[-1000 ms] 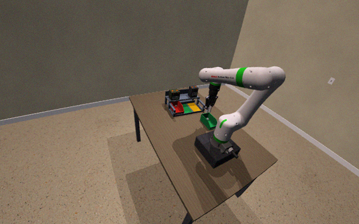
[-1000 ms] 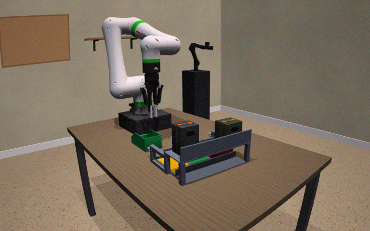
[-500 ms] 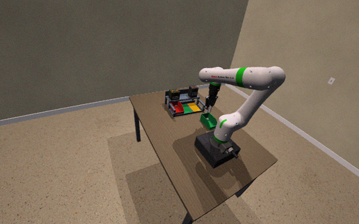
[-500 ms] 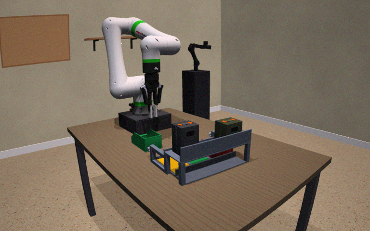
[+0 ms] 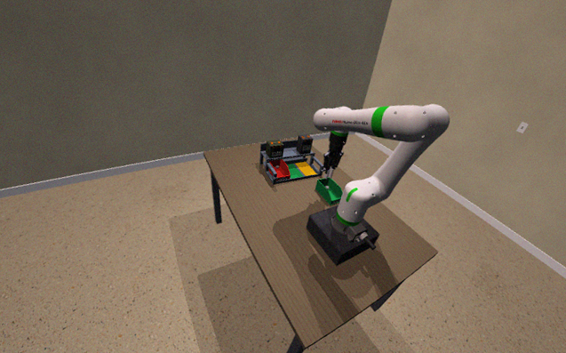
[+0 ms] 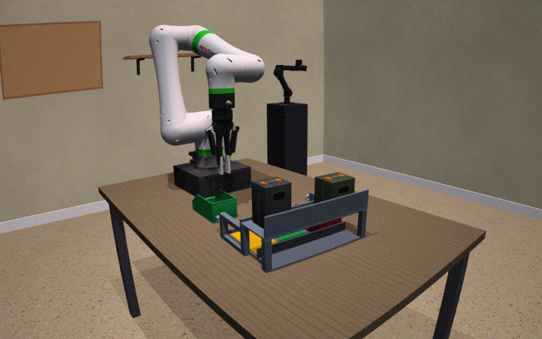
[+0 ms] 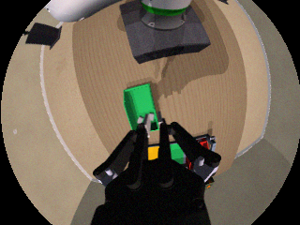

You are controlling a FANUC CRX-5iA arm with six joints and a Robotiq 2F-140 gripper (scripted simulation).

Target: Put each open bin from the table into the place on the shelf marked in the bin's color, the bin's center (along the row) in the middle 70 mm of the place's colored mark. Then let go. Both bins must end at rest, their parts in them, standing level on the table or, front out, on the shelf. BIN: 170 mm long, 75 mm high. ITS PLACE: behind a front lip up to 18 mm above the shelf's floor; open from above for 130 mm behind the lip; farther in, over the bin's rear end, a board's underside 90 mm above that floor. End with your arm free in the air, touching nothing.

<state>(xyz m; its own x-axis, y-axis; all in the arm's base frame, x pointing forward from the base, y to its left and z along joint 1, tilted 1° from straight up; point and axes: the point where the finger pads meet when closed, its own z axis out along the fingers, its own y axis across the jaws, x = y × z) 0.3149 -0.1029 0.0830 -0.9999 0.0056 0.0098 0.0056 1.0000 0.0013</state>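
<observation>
Now: hand 5 cm to the left of the green bin and 14 cm above it. The rest, counted from my hand: olive box (40 cm ahead, 16 cm to the left, 3 cm below); then black box (39 cm ahead, 7 cm to the right, 2 cm below); then red bin (31 cm ahead, 17 cm to the left, 14 cm below).
</observation>
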